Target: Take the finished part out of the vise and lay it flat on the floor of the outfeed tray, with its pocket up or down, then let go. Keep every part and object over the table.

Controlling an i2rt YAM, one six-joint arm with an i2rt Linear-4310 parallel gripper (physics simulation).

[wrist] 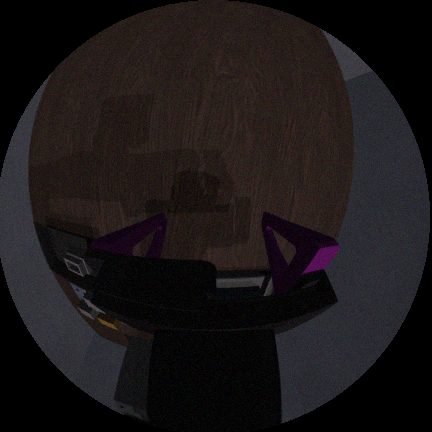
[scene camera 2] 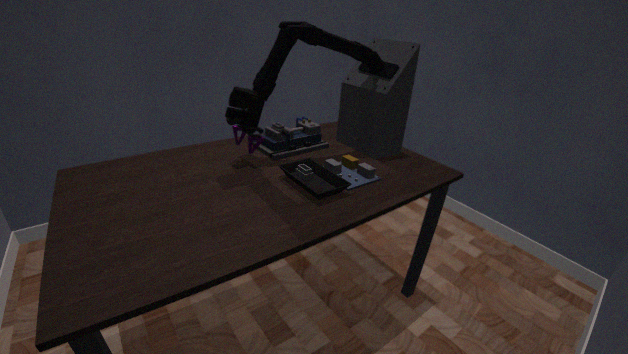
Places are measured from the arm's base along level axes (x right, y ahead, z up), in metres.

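Pixels of known places: gripper, fingertip midpoint: [wrist: 213, 217] [scene camera 2: 243, 149]; arm's base, link origin: [scene camera 2: 378, 68].
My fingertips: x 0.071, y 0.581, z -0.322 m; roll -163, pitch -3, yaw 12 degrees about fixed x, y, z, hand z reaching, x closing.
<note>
For each thing: its top centre in the pictures, then the offset to it from my fingertips. "spot": a spot on its surface instead.
- vise, top centre: [wrist: 224, 355] [scene camera 2: 291, 125] dy -0.247, dx +0.071, dz +0.050 m
- pale rectangular outline, surface spot: [wrist: 76, 263] [scene camera 2: 298, 165] spot: dy -0.130, dx -0.216, dz -0.003 m
- blue plate, top centre: [scene camera 2: 347, 172] dy -0.315, dx -0.272, dz -0.041 m
- yellow block, top centre: [wrist: 106, 323] [scene camera 2: 350, 157] dy -0.359, dx -0.223, dz -0.005 m
My gripper [scene camera 2: 245, 147] [wrist: 213, 217] is open, with its purple fingers wide apart and bare table below them. It hangs above the table at the left end of the vise. The vise [scene camera 2: 295, 141] [wrist: 240, 281] has a blue body on a grey base; in the wrist view the hand hides much of it. I cannot clearly tell the finished part from the pale jaws and blocks on the vise. The black outfeed tray [scene camera 2: 320, 185] [wrist: 65, 240] lies in front of the vise. A pale rectangular outline [scene camera 2: 304, 168] [wrist: 76, 263] shows in it; whether it is a part or a marking is unclear.
A blue plate [scene camera 2: 356, 182] beside the tray bears a yellow block [scene camera 2: 350, 161] [wrist: 107, 321] and two pale grey blocks [scene camera 2: 333, 165] [scene camera 2: 367, 170]. The tall grey pedestal [scene camera 2: 372, 117] carrying the arm stands behind them, right of the vise.
</note>
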